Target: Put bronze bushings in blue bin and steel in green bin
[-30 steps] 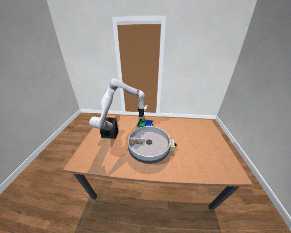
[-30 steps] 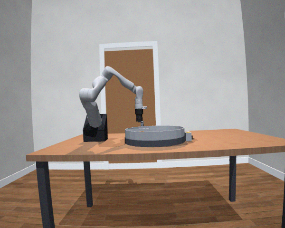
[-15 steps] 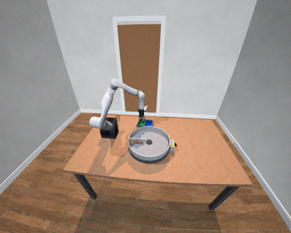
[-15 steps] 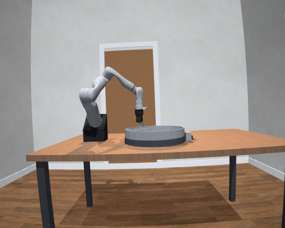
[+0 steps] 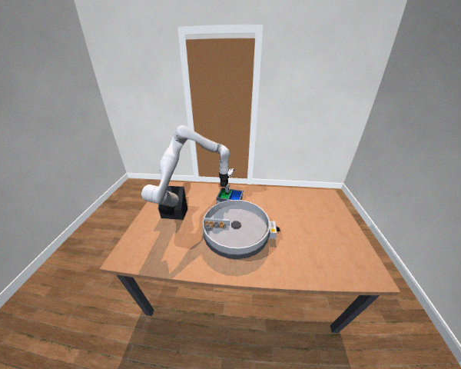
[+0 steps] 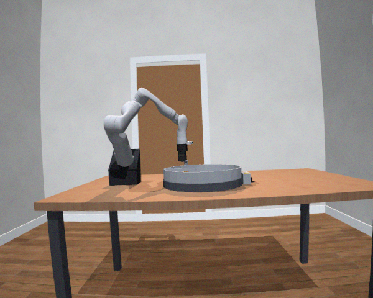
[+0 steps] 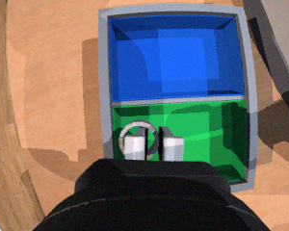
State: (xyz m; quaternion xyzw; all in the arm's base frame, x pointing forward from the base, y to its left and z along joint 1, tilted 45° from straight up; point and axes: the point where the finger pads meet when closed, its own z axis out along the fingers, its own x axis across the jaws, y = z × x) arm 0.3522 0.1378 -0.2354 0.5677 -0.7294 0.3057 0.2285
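The blue bin lies 3 cm ahead of my hand, 3 cm to the right of it and 4 cm below it. Also, from my hand: grey turntable: 10 cm ahead, 37 cm to the right, 1 cm below.
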